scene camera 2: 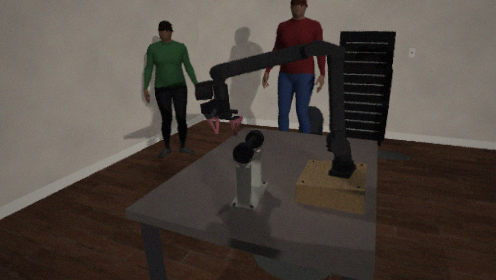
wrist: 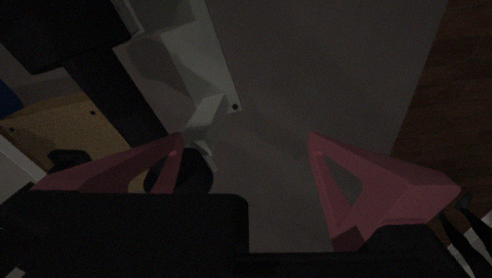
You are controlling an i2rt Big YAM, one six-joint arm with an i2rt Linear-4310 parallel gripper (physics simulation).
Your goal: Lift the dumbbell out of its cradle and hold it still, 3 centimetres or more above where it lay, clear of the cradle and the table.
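Places are measured from the arm's base along level axes (x ahead, y left, z up), in millimetres.
Where they show: gripper, fingertip midpoint: [scene camera 2: 226, 134] [wrist: 245, 138]; arm's base at its link origin: [scene camera 2: 342, 171].
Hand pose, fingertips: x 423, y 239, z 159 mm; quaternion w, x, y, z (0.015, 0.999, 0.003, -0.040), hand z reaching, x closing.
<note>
Things, the pixels of their top centre, and the offset from my fingertips. Level surfaces: height alone.
- black dumbbell at its top centre: [wrist: 112, 147] [scene camera 2: 249, 136] 106 mm back, 10 mm right, 6 mm up
- pale grey cradle at its top centre: [wrist: 145, 115] [scene camera 2: 249, 148] 106 mm back, 10 mm right, 45 mm down
- grey table at its surface level: 253 mm down
A black dumbbell [scene camera 2: 243, 152] [wrist: 117, 95] lies level across the top of a pale grey cradle [scene camera 2: 244, 180] [wrist: 205, 55] with two uprights, which stands on the table. In the wrist view the dumbbell runs slanting from a large near head at the upper left to a far head partly hidden behind the left finger. My gripper [scene camera 2: 226, 133] [wrist: 245, 138], with pink fingers, is open and empty. In the scene view it hangs above the table to the left of the far head. In the wrist view the handle is outside the finger gap, to the left.
The grey table [scene camera 2: 195, 190] [wrist: 320, 65] bears a wooden block [scene camera 2: 330, 196] [wrist: 60, 120] with the arm's base on it, right of the cradle in the scene view. A person in green [scene camera 2: 167, 62] and one in red [scene camera 2: 300, 42] stand behind, near a black slatted cabinet [scene camera 2: 367, 36].
</note>
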